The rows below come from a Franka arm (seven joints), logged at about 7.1 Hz.
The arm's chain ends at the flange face. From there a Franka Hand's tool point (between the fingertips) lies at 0.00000 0.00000 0.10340 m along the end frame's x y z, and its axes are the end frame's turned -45 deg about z.
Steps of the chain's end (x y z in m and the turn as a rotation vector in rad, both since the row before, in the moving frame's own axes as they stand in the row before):
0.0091 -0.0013 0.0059 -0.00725 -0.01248 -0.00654
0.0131 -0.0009 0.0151 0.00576 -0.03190 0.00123
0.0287 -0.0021 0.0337 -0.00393 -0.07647 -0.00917
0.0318 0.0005 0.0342 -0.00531 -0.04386 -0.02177
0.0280 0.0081 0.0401 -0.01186 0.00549 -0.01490
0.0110 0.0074 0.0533 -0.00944 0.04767 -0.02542
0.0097 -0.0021 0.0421 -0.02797 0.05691 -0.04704
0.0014 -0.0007 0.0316 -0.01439 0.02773 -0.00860
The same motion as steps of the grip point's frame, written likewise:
0.0059 0.0051 0.0059 0.00370 -0.01395 -0.00654
0.0080 0.0059 0.0150 0.02663 -0.01848 0.00123
0.0159 0.0135 0.0334 0.05129 -0.05685 -0.00917
0.0185 0.0201 0.0341 0.02726 -0.03477 -0.02177
0.0136 0.0268 0.0401 -0.01227 -0.00450 -0.01490
0.0054 0.0171 0.0532 -0.04038 0.02703 -0.02542
0.0106 0.0115 0.0419 -0.06002 0.02046 -0.04704
0.0025 0.0036 0.0315 -0.02978 0.00943 -0.00860

